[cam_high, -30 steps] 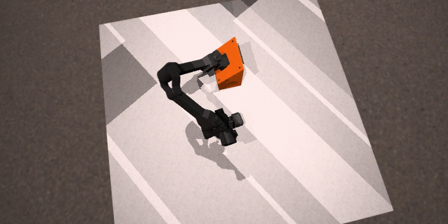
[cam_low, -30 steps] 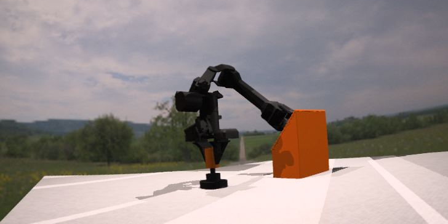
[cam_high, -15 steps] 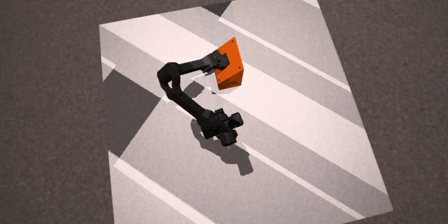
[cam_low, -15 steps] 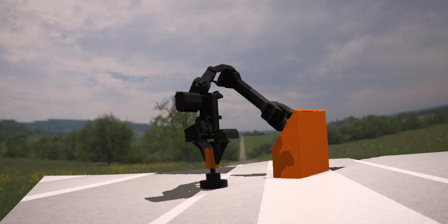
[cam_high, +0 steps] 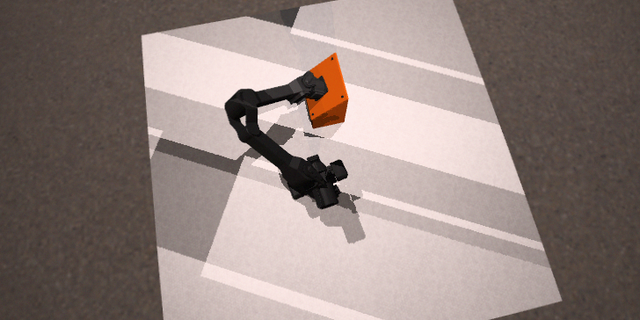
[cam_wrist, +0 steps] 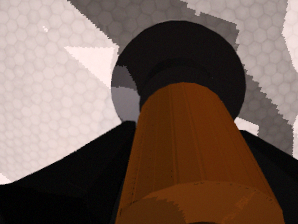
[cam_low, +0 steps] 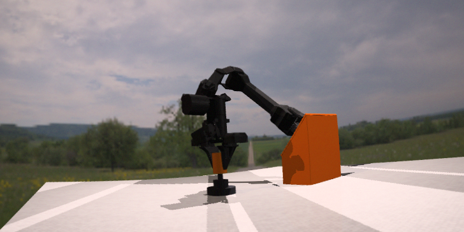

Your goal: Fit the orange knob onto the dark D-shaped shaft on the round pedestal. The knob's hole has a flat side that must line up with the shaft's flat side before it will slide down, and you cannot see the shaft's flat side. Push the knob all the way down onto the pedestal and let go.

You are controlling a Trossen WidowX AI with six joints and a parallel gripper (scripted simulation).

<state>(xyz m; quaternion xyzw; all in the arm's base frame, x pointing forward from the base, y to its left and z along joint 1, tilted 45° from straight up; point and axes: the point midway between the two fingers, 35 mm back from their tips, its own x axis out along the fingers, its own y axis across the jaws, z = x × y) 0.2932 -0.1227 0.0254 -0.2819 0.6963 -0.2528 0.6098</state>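
My gripper tip is now 2 cm below the orange knob. The rest, counted from my gripper tip: dark pedestal with shaft: 4 cm below.
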